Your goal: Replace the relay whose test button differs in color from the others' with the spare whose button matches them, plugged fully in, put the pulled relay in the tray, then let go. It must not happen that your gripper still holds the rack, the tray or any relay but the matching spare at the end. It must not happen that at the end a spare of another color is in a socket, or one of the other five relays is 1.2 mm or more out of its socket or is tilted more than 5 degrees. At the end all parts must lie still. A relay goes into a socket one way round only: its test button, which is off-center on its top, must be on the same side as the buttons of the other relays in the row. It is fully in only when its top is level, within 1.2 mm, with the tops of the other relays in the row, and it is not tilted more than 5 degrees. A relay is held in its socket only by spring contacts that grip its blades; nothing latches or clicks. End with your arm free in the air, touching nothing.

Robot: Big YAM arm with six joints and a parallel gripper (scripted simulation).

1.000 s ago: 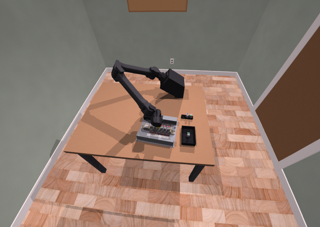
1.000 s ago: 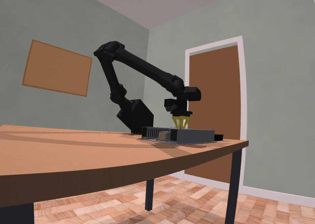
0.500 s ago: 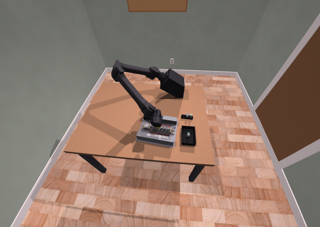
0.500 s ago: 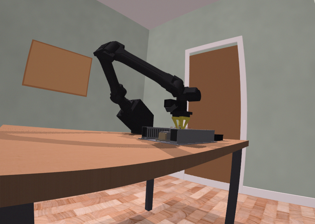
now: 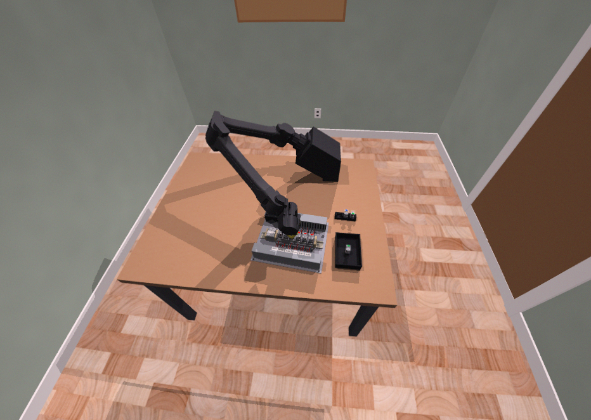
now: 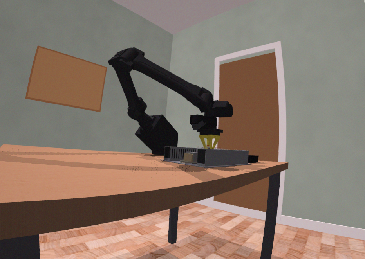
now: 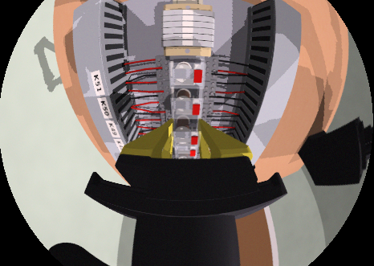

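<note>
My gripper is now 6 cm above the grey relay panel. Also, from my hand: black tray: 25 cm to the left, 7 cm ahead, 4 cm below.
</note>
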